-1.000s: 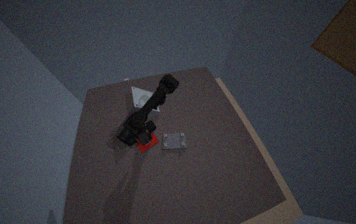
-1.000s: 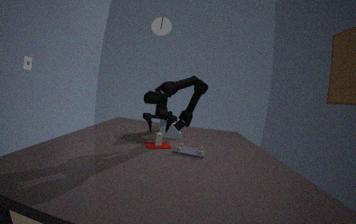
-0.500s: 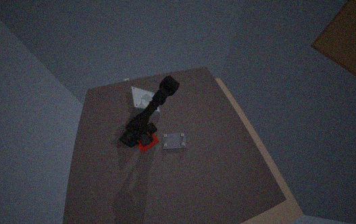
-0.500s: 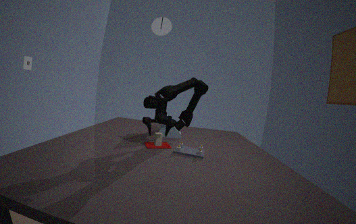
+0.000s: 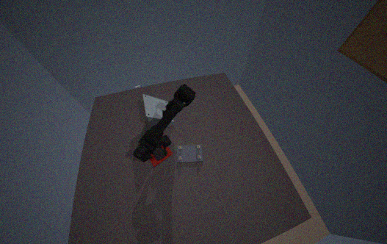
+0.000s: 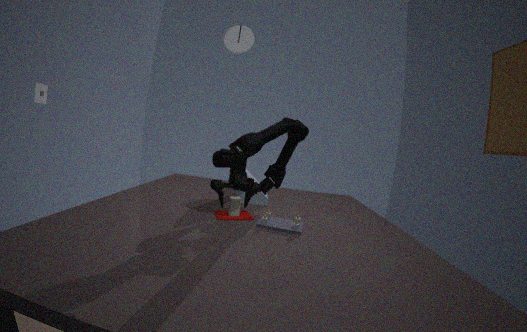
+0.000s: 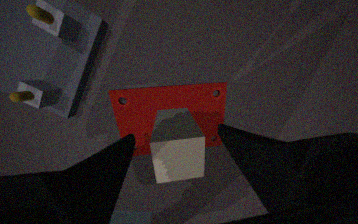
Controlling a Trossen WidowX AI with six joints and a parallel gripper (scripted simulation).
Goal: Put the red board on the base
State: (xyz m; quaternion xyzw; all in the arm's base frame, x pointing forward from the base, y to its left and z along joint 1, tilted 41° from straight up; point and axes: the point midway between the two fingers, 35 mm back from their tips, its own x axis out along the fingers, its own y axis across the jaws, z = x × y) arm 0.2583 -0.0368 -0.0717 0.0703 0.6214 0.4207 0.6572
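My gripper tip is now 190 mm to the right of the grey base, 30 mm short of it and 30 mm above it. Round my gripper tip: red board (10 mm below).
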